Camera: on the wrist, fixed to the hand. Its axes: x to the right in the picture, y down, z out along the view.
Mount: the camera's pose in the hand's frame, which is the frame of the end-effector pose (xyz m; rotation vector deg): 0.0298 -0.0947 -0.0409 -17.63 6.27 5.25
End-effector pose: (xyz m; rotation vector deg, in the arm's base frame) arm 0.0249 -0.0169 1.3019 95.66 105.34 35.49
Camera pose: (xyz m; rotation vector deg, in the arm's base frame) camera -0.0736 0.0037 1.2644 88.50 94.37 57.08
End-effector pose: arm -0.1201 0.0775 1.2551 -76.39 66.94 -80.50
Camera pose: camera -0.1611 0.0703 1.3541 -80.45 88.69 -73.44
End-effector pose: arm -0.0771 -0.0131 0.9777 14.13 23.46 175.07
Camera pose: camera -0.1106 0.0697 0.9181 -4.83 4.11 -178.06
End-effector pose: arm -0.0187 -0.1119 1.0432 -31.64 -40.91 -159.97
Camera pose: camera -0.0853 -0.0538 0.9823 -26.61 -13.23 -162.40
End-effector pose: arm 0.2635 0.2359 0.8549 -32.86 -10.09 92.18
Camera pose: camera 0.3658 0.2683 0.8538 -52.48 -18.50 94.27
